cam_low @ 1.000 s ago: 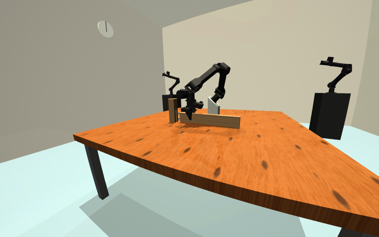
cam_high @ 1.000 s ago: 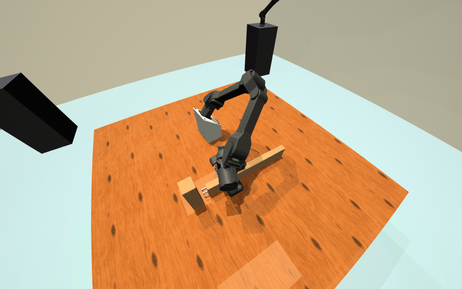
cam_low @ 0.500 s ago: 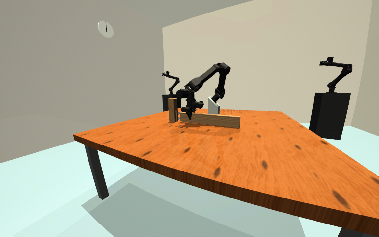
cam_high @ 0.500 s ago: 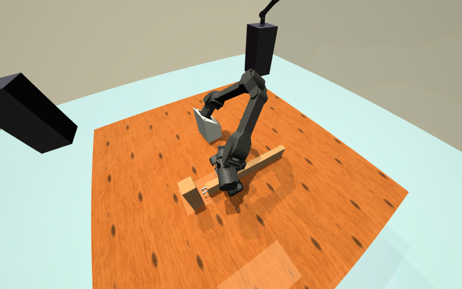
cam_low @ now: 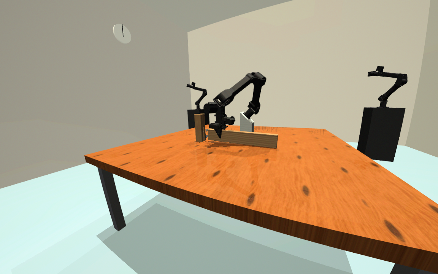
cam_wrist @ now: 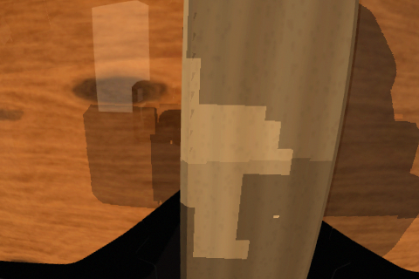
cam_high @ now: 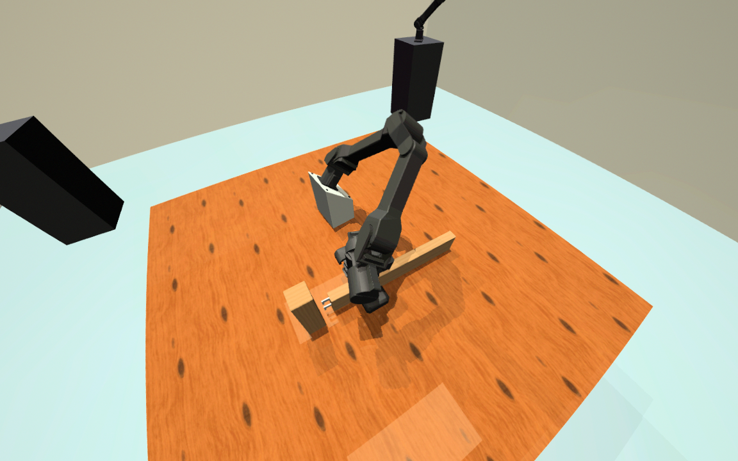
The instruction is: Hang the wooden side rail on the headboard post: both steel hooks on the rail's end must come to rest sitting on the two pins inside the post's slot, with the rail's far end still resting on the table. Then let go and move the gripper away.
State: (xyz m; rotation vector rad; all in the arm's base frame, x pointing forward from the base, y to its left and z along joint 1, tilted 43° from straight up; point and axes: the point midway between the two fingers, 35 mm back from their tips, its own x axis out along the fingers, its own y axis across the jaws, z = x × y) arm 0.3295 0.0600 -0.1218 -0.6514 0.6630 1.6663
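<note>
Now: gripper tip 20 mm short of the headboard post, 150 mm to the left of it and 50 mm below it.
</note>
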